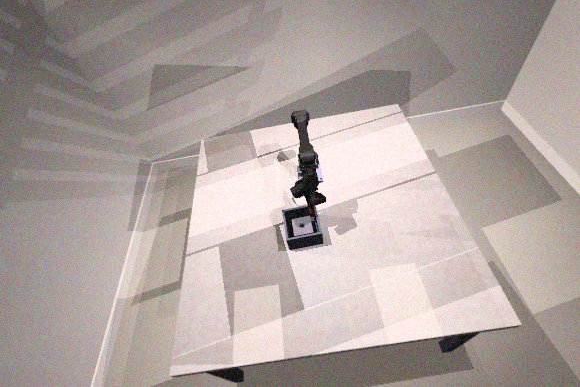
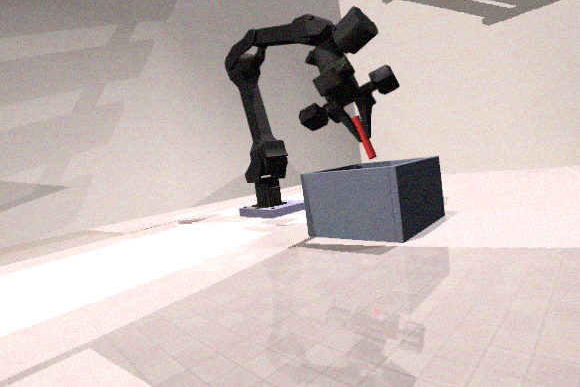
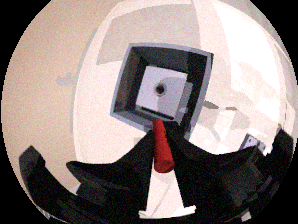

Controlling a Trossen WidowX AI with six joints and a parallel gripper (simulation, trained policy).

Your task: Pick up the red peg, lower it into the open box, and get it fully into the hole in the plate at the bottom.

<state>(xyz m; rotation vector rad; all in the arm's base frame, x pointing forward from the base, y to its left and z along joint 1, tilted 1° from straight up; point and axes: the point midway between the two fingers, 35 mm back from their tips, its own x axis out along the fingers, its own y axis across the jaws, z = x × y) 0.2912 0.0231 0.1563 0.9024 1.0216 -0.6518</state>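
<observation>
The blue-grey box lies 110 mm below my gripper tip, 50 mm to the right of it and 50 mm ahead of it. Also, from my gripper tip: red peg: 10 mm above.
</observation>
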